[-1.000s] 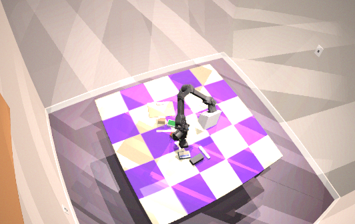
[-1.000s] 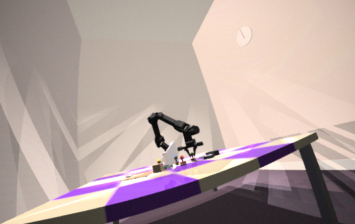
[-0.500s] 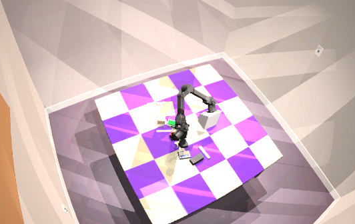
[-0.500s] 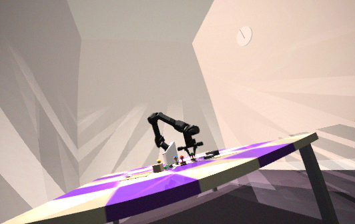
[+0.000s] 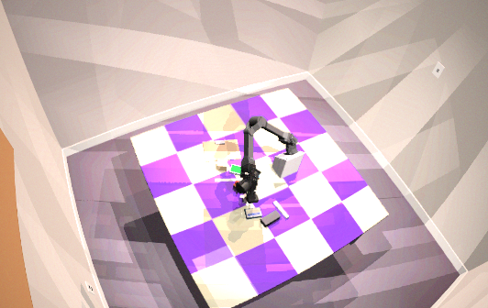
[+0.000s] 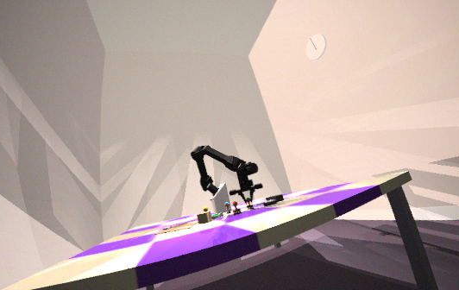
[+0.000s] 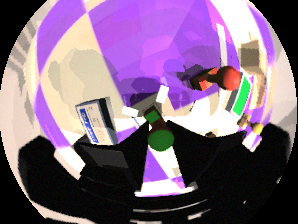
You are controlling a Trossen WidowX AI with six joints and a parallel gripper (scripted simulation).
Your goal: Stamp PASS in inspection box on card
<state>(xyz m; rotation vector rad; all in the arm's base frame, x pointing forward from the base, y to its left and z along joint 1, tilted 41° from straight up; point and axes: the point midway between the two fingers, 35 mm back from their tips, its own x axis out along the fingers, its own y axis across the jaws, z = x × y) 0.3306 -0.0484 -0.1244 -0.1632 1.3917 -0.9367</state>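
Now: gripper tip 30 mm above the white card, 20 mm past it and 10 mm to the right of it. Also, from my gripper tip: grey bar (180 mm to the left, 110 mm behind, 20 mm below); green ink pad (190 mm to the right, 60 mm behind, 20 mm below); black box (190 mm to the left, 10 mm below, 10 mm behind).
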